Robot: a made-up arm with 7 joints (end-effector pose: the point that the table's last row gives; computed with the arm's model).
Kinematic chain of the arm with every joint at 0, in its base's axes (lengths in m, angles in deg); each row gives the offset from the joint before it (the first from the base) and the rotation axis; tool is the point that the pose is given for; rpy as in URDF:
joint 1: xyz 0 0 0.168 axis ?
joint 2: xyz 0 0 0 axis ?
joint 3: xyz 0 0 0.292 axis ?
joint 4: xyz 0.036 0 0 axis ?
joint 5: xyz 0.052 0 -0.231 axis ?
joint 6: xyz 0 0 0 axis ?
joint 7: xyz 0.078 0 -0.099 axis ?
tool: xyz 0 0 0 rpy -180 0 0
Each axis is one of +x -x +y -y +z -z.
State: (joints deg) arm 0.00 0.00 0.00 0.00 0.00 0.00 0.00
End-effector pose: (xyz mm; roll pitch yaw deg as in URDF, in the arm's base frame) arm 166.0 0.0 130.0 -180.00 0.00 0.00
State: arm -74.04 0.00 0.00 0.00 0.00 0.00 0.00
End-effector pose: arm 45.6 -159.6 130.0 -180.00 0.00 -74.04
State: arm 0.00 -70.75 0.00 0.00 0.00 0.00 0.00
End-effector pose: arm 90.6 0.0 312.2 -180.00 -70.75 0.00
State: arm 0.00 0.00 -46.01 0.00 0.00 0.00 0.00
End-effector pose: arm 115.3 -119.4 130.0 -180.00 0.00 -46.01
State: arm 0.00 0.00 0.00 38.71 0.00 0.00 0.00
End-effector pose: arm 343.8 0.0 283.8 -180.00 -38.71 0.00
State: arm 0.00 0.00 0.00 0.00 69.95 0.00 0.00
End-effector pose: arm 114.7 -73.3 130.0 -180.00 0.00 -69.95
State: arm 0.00 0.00 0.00 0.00 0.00 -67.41 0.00
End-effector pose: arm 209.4 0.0 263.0 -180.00 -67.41 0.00
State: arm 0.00 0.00 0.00 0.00 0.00 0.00 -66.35
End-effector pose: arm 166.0 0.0 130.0 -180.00 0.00 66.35
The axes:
joint 1: +z
joint 2: +y
joint 3: +z
joint 4: -y
joint 5: -z
joint 6: +y
joint 7: -z

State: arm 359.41 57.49 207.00 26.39 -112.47 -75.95 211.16
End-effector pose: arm 79.3 -151.3 292.2 -139.61 19.69 158.12
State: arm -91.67 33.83 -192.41 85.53 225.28 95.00 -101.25
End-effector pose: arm 148.6 42.6 674.3 37.73 52.28 4.14
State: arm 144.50 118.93 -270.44 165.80 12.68 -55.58 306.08
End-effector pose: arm -335.9 336.6 -122.0 -148.75 -52.98 58.69
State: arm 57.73 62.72 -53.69 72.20 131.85 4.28 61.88
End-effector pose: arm 403.1 41.3 106.7 -138.57 27.43 -145.72
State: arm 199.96 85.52 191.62 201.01 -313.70 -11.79 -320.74
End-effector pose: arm -482.8 -288.1 42.0 112.36 -10.34 -59.14
